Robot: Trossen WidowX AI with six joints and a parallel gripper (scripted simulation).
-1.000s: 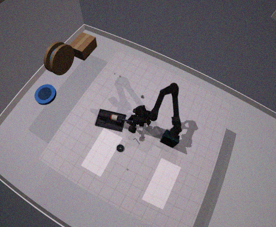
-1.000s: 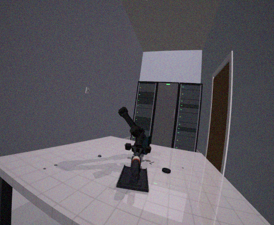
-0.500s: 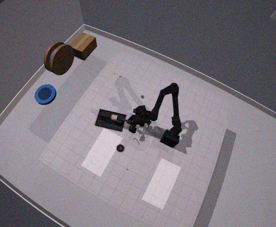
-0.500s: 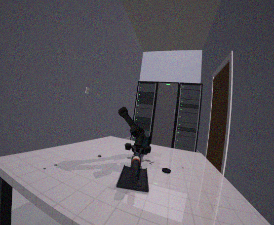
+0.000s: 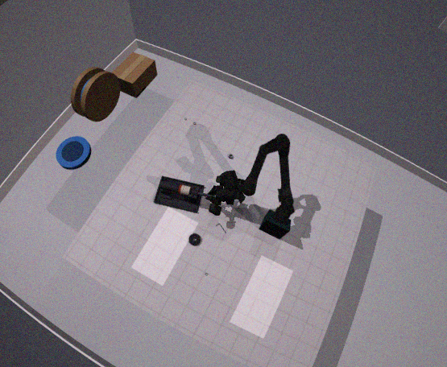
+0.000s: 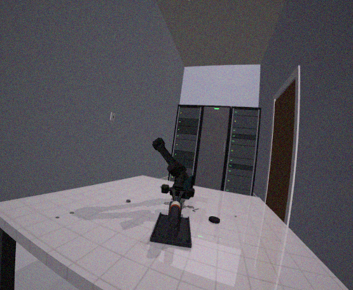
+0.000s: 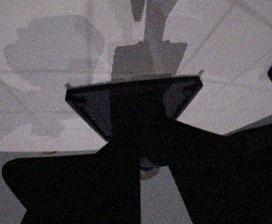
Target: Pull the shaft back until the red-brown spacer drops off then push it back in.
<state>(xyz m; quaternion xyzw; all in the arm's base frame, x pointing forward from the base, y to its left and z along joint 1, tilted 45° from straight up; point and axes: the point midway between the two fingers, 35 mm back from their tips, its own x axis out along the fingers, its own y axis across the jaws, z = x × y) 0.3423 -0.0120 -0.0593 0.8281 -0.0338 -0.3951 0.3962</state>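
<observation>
My gripper tip is now 60 mm short of the grey shaft, 20 mm to the right of it and 20 mm below it. Round my gripper tip: dark fixture plate (140 mm ahead, 40 mm to the left, 10 mm below); red-brown spacer (130 mm ahead, 30 mm to the left, 20 mm above); bent key (130 mm behind, 90 mm to the left, 50 mm below).
</observation>
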